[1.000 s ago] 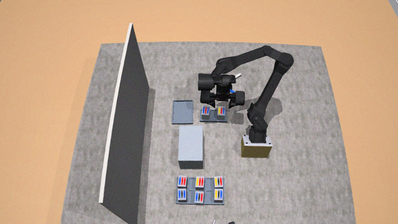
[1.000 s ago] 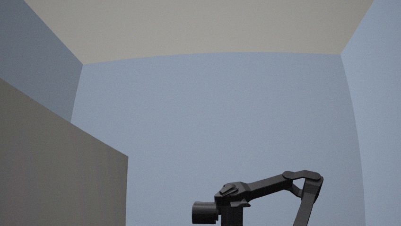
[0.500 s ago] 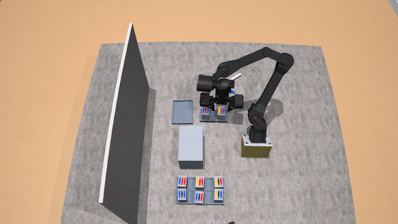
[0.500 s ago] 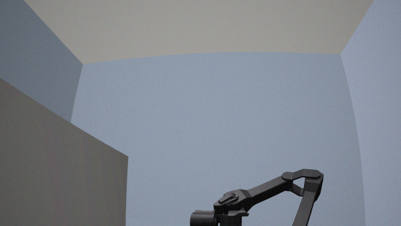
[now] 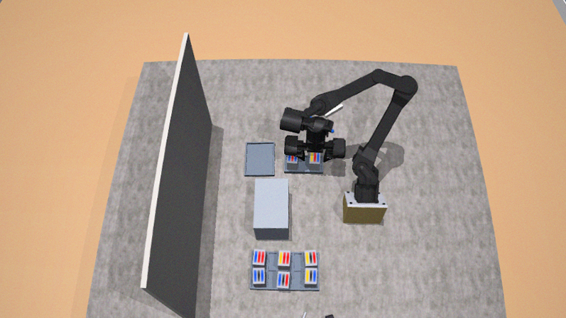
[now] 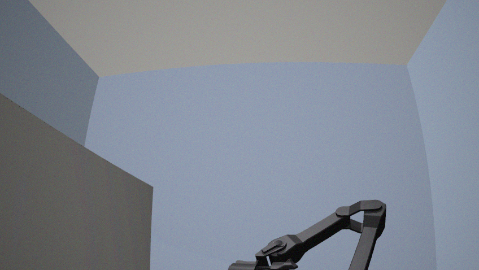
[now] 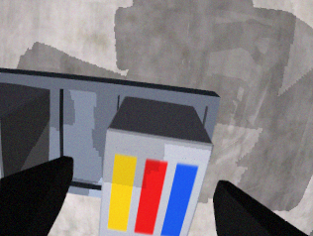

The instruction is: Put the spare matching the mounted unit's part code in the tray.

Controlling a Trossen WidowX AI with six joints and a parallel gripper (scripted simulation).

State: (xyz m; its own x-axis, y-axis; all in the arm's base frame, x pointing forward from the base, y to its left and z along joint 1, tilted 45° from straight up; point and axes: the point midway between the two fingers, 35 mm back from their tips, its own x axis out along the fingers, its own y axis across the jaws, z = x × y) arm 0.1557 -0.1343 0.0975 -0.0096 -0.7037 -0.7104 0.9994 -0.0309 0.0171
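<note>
Now: gripper tip 3 cm short of the small grey rack and 3 cm above it. Also, from my gripper tip: blue marker pen 17 cm to the right, 3 cm below, 1 cm behind; then grey tray 18 cm ahead, 3 cm below, 2 cm to the right; then grey mounted unit 19 cm to the left, 12 cm ahead, 2 cm above.
</note>
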